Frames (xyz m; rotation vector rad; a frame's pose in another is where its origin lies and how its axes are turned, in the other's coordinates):
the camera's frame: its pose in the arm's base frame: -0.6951 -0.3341 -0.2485 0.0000 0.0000 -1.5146
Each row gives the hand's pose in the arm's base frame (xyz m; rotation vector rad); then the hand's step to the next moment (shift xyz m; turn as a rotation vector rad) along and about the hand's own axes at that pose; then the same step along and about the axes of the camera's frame.
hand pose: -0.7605 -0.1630 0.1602 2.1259 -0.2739 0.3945
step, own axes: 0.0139 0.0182 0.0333 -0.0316 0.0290 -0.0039
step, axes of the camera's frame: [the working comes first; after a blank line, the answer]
step, axes of the arm's base frame: 0.0124 -0.0384 0.0019 -0.0398 -0.0112 0.0122

0.0390 0.0103 0.0019 0.0090 -0.0403 0.0122
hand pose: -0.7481 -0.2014 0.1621 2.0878 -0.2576 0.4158
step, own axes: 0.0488 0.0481 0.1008 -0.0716 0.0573 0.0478
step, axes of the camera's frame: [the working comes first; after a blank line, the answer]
step, axes of the arm's base frame: 0.0476 -0.1119 0.0079 -0.0764 -0.0694 -0.0064

0.1144 0.0412 0.0079 0.0650 -0.0802 -0.0064
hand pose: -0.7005 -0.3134 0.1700 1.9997 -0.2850 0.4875
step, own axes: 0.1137 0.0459 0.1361 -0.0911 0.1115 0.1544
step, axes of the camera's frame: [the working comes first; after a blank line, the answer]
step, axes of the arm's base frame: 0.1121 -0.1410 0.0332 -0.0926 -0.1891 -0.0154

0.1471 0.1040 0.0332 0.1836 -0.1030 -0.0154
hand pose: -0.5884 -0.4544 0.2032 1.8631 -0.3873 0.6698
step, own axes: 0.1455 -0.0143 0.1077 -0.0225 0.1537 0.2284
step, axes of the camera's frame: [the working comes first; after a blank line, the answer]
step, axes of the arm's base frame: 0.1514 -0.0875 0.0490 -0.0421 -0.2704 0.0376

0.0959 0.1463 0.0490 0.2676 -0.0572 0.0376
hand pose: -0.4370 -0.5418 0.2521 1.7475 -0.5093 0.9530
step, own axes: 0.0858 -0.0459 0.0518 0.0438 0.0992 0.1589
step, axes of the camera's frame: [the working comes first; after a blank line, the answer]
step, axes of the arm's base frame: 0.1026 -0.0218 0.0338 0.0117 -0.1792 0.0691

0.0275 0.1012 0.0338 0.1795 0.0016 0.0691
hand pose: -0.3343 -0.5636 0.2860 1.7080 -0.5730 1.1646
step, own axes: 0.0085 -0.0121 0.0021 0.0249 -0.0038 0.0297
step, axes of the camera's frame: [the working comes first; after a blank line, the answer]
step, axes of the arm's base frame: 0.0141 0.0045 0.0020 0.0270 -0.0217 0.0179

-0.0037 0.0143 0.0020 0.0232 0.0257 0.0179
